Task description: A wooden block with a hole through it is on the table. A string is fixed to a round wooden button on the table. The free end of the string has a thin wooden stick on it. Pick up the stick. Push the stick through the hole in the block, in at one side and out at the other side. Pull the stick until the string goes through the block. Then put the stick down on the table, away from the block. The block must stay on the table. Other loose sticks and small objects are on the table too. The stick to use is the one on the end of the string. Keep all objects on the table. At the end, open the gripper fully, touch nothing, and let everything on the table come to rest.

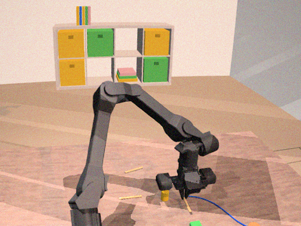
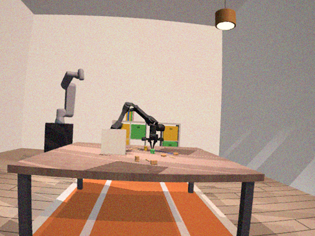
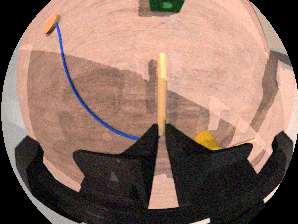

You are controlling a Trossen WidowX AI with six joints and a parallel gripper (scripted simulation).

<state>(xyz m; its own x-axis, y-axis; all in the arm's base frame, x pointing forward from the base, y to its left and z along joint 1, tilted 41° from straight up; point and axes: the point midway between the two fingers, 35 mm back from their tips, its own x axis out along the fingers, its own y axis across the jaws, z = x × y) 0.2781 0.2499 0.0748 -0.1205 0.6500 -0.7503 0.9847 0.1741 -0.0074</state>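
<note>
The green block is 140 mm to the right of my gripper tip and 10 mm ahead of it. From my gripper tip the other things lie so: round wooden button (200 mm ahead, 150 mm to the right, 10 mm below); thin wooden stick (20 mm to the right); yellow cylinder (60 mm behind, 20 mm to the left).
</note>
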